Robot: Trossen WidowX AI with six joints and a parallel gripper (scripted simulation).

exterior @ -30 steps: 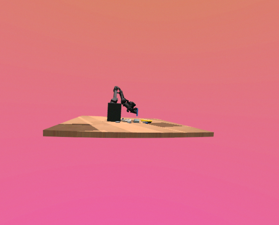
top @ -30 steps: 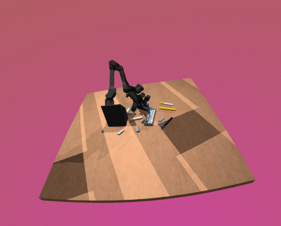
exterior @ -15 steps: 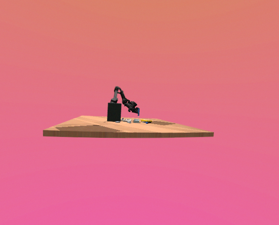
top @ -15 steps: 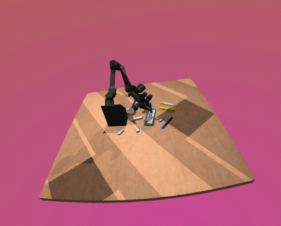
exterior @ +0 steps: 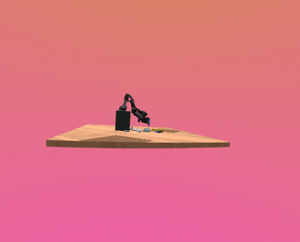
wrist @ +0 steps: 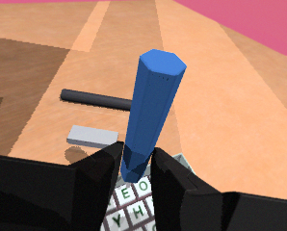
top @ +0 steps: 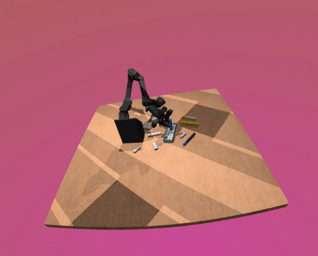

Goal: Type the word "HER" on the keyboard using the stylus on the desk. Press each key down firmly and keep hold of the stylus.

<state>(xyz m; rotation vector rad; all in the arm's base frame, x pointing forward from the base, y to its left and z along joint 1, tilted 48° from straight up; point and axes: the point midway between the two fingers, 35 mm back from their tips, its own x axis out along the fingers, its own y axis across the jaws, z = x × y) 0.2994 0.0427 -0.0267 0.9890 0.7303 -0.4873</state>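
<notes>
My gripper tip is now 80 mm short of the grey block, 80 mm above it and 10 mm to the left of it. The rest, counted from my gripper tip: blue stylus (20 mm below); white stick (130 mm behind, 80 mm below, 30 mm to the left).
</notes>
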